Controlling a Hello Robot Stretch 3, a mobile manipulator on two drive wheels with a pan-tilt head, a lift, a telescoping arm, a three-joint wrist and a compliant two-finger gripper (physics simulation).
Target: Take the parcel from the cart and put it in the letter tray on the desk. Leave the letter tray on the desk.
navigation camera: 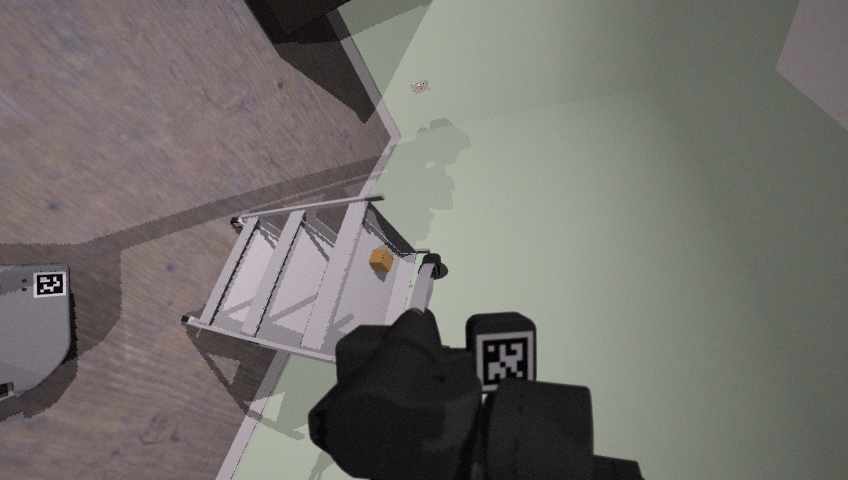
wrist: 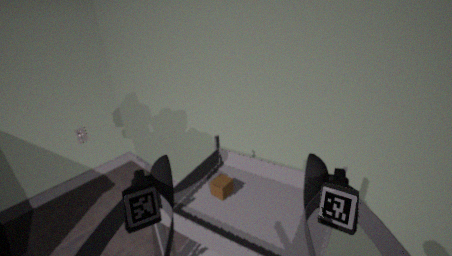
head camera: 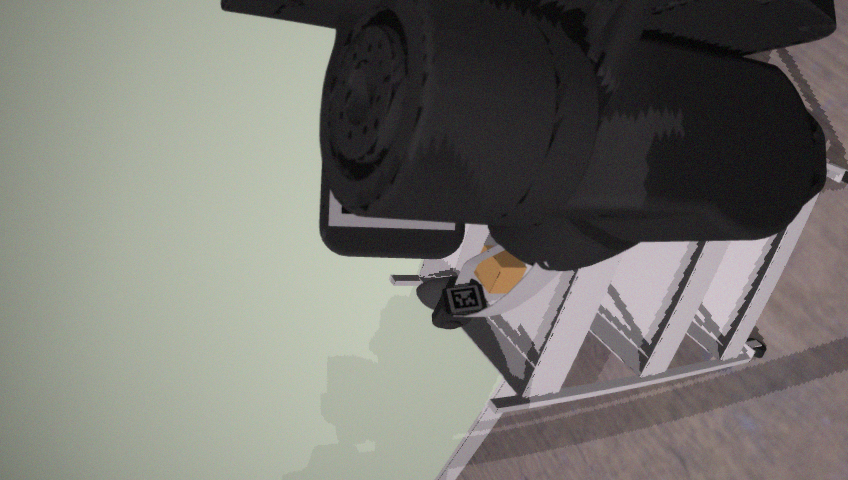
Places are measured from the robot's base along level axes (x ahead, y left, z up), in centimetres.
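Pixels of known places: gripper, fingertip midpoint: [navigation camera: 435, 307].
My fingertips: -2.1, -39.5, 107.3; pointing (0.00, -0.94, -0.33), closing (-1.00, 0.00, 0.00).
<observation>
Ahead of a thing's pixels: the offset from my fingertips to its top centre, as dx, dy, dz.
The parcel, a small orange-brown box @(+5.2, -42.9, -36.0) [head camera: 499, 272] [navigation camera: 380, 259] [wrist: 222, 186], rests in the top tray of the white cart [head camera: 568, 333] [navigation camera: 338, 267] [wrist: 265, 169], near one end wall. My gripper [wrist: 237, 173] is open and empty, its fingertips wide apart. It hangs above the top tray. In the wrist view the parcel shows beyond and between the fingertips, nearer the left one. In the head view the wrist hides much of the cart and one finger, and the other finger's strip crosses in front of the parcel. The desk and letter tray do not show.
A green wall [head camera: 148, 237] [navigation camera: 595, 237] [wrist: 250, 65] stands close behind the cart. The cart has lower shelves and upright posts. My grey base [navigation camera: 29, 344] is at the left of the navigation view. Dark furniture [navigation camera: 291, 11] stands at its top edge. An outlet @(+120.1, -133.7, -61.5) [navigation camera: 420, 86] [wrist: 81, 134] is on the wall.
</observation>
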